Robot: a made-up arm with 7 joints.
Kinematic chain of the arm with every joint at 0, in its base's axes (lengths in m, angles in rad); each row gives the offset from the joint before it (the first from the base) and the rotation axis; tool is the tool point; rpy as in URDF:
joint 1: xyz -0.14 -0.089 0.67 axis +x
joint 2: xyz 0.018 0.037 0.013 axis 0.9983 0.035 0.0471
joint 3: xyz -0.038 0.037 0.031 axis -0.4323 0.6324 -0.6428
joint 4: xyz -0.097 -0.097 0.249 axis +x
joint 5: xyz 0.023 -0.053 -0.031 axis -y
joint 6: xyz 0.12 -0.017 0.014 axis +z
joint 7: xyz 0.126 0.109 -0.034 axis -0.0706 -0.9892 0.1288
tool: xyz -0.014 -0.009 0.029 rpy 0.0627 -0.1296 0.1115
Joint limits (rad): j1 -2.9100..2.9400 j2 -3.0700..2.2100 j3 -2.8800..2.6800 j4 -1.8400..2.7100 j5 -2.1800..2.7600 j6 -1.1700..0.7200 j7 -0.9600..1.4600
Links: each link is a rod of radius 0.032 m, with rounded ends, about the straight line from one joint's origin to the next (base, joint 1, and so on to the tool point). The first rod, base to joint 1, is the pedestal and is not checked.
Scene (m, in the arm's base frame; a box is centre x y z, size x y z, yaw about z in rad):
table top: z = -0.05
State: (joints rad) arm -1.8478 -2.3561 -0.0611 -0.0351 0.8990 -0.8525 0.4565
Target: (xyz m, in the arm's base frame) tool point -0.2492 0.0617 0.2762
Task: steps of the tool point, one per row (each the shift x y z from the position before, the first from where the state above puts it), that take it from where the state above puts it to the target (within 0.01 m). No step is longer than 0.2 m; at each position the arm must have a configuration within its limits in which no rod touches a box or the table.
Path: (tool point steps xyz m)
1: -0.0547 0.1366 -0.0741
2: -0.0659 0.1698 -0.0085
3: -0.0594 0.1655 0.0770

